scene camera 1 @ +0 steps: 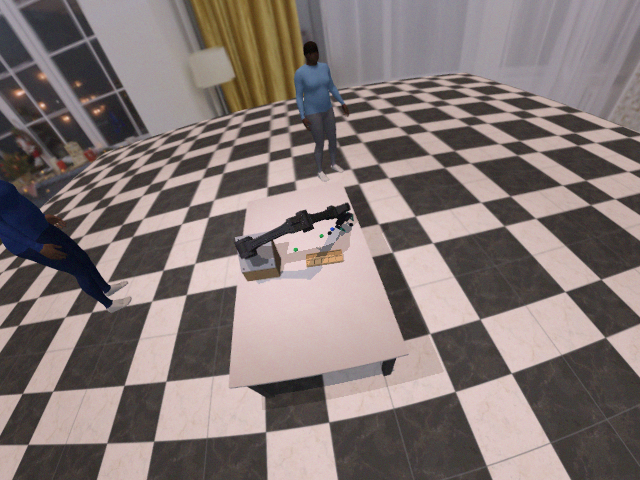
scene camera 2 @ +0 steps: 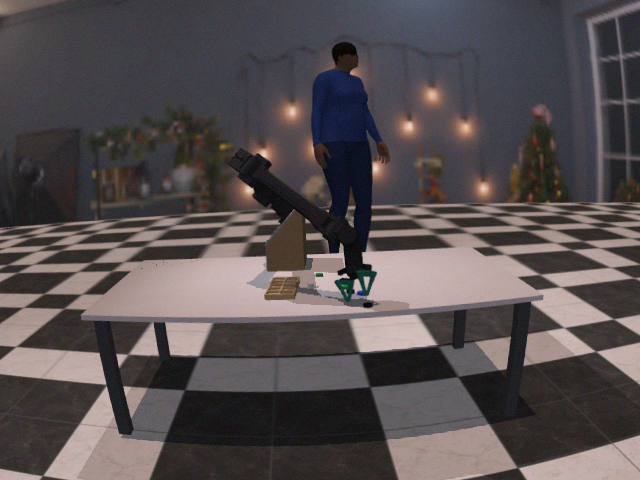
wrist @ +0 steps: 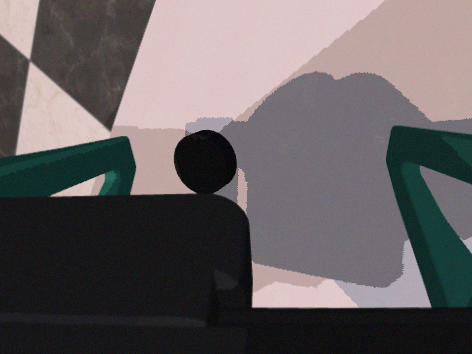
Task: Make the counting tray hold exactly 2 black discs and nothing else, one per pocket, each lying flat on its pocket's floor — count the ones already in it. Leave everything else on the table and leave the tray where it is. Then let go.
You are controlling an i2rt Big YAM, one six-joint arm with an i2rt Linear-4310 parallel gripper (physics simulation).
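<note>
The wooden counting tray lies on the table; I make out no disc in its pockets, though they are small in view. One black disc lies near the table's edge. My gripper is open and empty above it; in the wrist view the disc shows between the fingertips, closer to the left one, its lower edge against the dark gripper body's outline. A second black disc lies further in, partly hidden by a finger in scene camera 2.
A blue disc lies beside the second black disc. One green disc lies near them; another green disc lies nearer the arm's base block. Two people stand beyond the table.
</note>
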